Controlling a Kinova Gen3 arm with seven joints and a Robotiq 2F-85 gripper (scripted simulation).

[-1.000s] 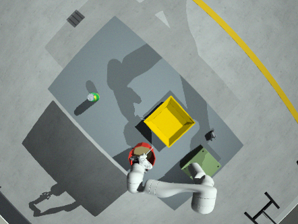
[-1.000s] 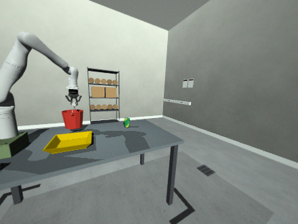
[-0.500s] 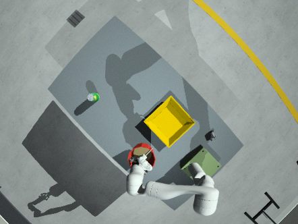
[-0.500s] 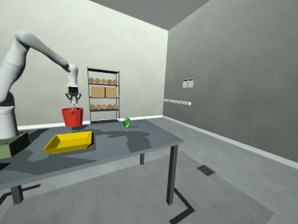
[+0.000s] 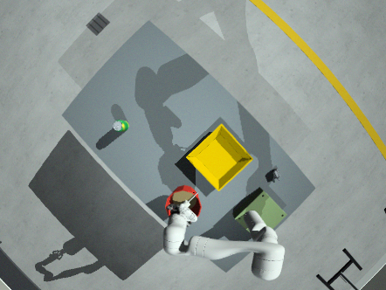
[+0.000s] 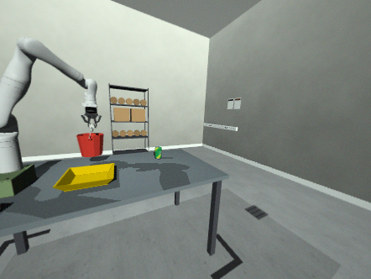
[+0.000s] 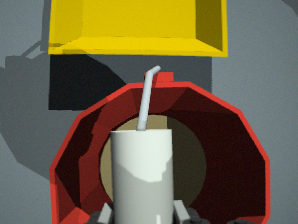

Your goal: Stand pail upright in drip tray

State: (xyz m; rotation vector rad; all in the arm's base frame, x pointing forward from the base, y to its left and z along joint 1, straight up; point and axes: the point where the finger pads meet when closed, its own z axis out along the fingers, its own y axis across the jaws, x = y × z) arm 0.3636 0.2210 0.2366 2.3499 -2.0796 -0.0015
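Right now the bail handle is 3 cm below my hand and 1 cm behind it. From my hand the other things lie so: yellow drip tray: 31 cm below, 29 cm to the right, 3 cm ahead; red pail: 9 cm below, 1 cm behind; white can: 53 cm ahead, 26 cm below, 3 cm to the left.
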